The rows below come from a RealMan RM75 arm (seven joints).
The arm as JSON. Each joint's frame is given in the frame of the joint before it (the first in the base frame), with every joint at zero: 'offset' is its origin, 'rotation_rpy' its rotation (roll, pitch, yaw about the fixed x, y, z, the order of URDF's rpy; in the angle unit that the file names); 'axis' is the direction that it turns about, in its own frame. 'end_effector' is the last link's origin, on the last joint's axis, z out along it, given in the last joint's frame.
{
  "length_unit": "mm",
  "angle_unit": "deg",
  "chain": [
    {
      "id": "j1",
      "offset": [
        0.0,
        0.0,
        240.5
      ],
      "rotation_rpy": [
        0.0,
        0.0,
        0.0
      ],
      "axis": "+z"
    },
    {
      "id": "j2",
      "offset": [
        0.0,
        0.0,
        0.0
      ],
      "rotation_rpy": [
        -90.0,
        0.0,
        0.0
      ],
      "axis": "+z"
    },
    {
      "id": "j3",
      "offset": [
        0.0,
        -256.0,
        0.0
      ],
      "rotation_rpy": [
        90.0,
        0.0,
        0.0
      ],
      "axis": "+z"
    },
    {
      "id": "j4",
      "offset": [
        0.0,
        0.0,
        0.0
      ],
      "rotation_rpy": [
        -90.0,
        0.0,
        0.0
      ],
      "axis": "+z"
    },
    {
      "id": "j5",
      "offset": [
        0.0,
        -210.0,
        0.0
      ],
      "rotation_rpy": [
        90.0,
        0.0,
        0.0
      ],
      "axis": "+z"
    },
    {
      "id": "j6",
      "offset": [
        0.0,
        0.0,
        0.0
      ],
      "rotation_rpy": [
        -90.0,
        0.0,
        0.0
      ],
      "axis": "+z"
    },
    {
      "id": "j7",
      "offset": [
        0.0,
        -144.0,
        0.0
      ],
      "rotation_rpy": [
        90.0,
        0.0,
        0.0
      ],
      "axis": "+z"
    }
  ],
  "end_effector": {
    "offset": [
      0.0,
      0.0,
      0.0
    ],
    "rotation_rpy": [
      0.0,
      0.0,
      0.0
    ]
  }
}
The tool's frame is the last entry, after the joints.
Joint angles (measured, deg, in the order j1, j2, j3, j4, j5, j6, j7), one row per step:
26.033 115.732 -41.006 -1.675 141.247 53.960 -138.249
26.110 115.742 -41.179 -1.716 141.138 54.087 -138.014
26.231 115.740 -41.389 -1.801 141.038 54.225 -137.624
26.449 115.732 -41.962 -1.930 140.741 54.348 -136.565
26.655 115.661 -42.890 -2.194 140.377 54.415 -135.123
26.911 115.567 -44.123 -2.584 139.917 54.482 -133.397
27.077 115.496 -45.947 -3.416 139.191 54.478 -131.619
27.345 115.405 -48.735 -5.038 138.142 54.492 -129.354
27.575 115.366 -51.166 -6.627 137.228 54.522 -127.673
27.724 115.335 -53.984 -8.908 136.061 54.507 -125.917
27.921 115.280 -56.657 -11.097 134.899 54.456 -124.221
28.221 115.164 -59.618 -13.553 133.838 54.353 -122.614
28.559 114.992 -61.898 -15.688 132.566 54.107 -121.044
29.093 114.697 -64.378 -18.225 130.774 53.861 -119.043
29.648 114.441 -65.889 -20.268 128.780 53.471 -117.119
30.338 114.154 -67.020 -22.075 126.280 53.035 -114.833
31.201 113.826 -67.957 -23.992 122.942 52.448 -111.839
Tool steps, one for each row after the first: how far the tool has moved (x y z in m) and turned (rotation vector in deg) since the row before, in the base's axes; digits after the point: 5 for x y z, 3 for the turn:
-0.00109 0.00071 -0.00030 -0.113 0.106 0.310
-0.00142 0.00117 -0.00006 -0.076 0.213 0.385
-0.00255 0.00195 -0.00090 -0.410 0.613 0.655
-0.00278 0.00231 -0.00068 -0.629 0.688 0.798
-0.00361 0.00298 -0.00079 -0.857 0.716 1.037
-0.00460 0.00345 -0.00108 -1.354 0.201 1.485
-0.00807 0.00619 -0.00073 -1.930 -0.245 2.534
-0.00789 0.00556 -0.00079 -1.672 -0.522 2.368
-0.00990 0.00657 -0.00031 -1.856 -0.995 2.952
-0.01019 0.00619 -0.00081 -1.852 -0.961 2.830
-0.01211 0.00707 -0.00071 -1.887 -1.241 3.184
-0.01059 0.00611 -0.00059 -1.704 -1.117 2.601
-0.01343 0.00736 -0.00048 -2.046 -1.377 3.152
-0.01074 0.00608 -0.00024 -1.678 -1.142 2.252
-0.01007 0.00573 -0.00059 -1.853 -1.115 1.891
-0.01055 0.00612 -0.00083 -2.202 -1.305 1.706

